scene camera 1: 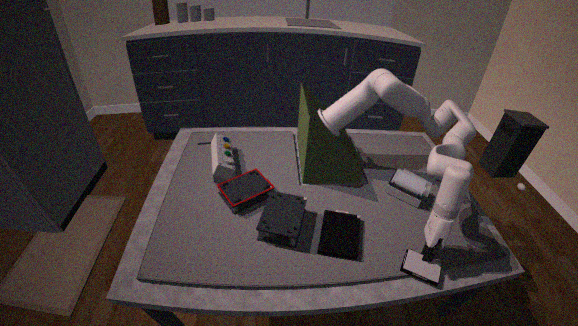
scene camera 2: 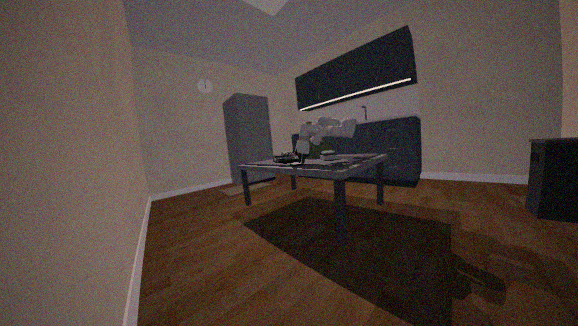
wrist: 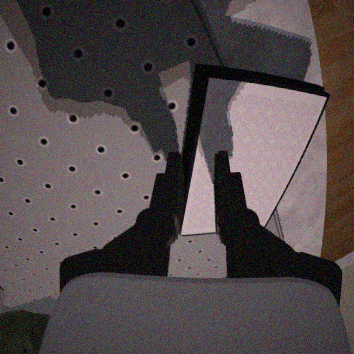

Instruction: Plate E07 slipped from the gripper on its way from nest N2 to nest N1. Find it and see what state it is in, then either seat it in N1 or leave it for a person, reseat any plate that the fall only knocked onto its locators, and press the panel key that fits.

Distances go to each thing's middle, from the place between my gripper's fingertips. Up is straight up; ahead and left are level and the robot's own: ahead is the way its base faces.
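The white-topped plate with black rim (scene camera 1: 412, 264) sits 10 mm below my hand, 30 mm ahead of it and 20 mm to the right of it. I also see the red-rimmed dark plate (scene camera 1: 246, 187), and that one is 230 mm behind my hand, 610 mm to the right of it and 20 mm above it.
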